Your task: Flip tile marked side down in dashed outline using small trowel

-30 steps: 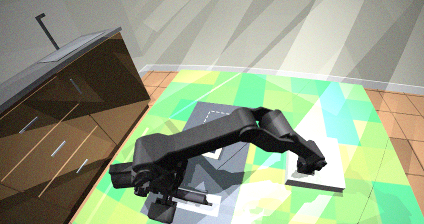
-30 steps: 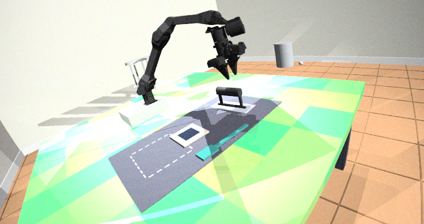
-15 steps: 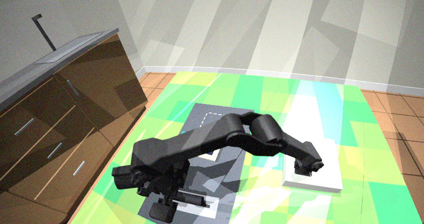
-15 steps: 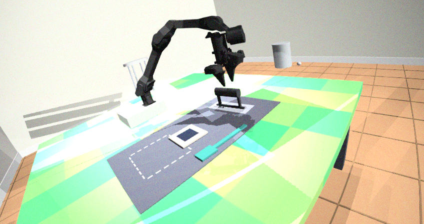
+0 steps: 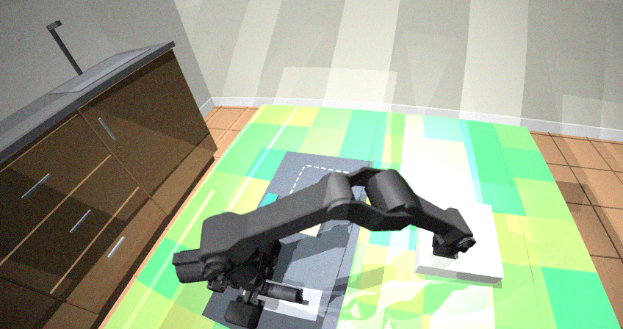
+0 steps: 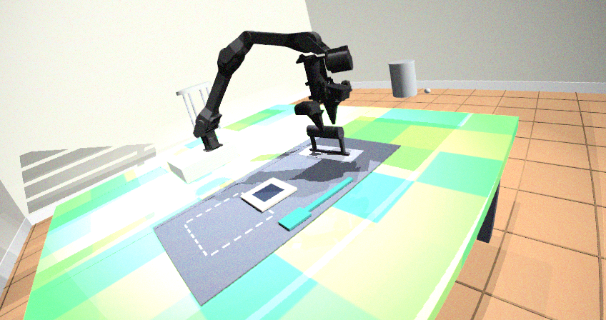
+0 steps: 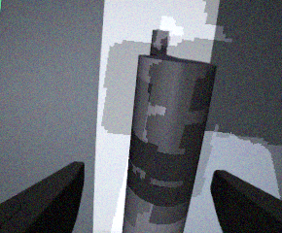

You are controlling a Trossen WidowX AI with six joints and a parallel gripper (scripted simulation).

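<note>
Now: the dark handled tool 3 cm behind my gripper tip, 1 cm to the right of it and 4 cm below it. Round my gripper tip: grey mat: 1 cm ahead, 21 cm to the right, 10 cm below; teal flat tool: 15 cm ahead, 23 cm to the right, 8 cm below; tile: 1 cm ahead, 25 cm to the right, 8 cm below.
</note>
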